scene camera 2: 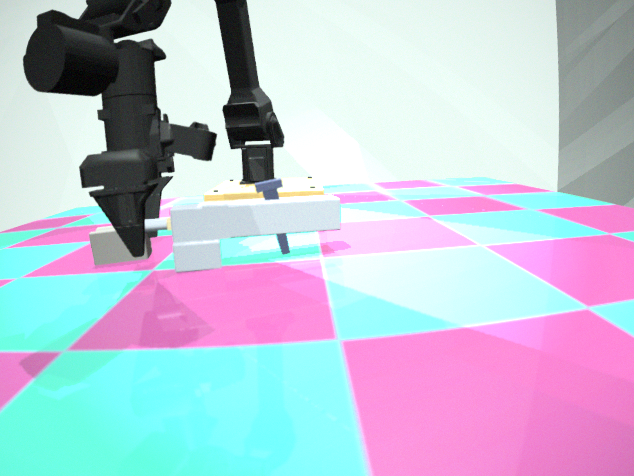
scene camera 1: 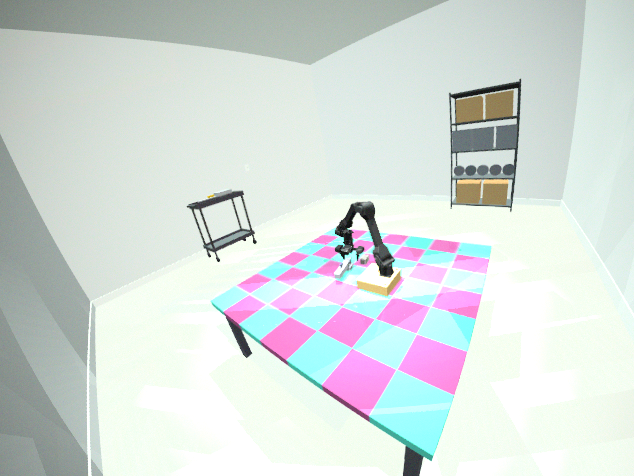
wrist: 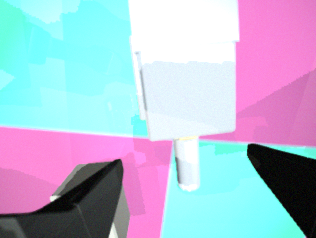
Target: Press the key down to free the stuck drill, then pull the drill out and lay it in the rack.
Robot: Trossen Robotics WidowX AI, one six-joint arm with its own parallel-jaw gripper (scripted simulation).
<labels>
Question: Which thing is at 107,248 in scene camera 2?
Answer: A small grey block.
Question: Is the gripper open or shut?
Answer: Open.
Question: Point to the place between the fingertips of the gripper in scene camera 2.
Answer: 146,245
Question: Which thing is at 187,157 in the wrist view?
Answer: A drill.
</labels>
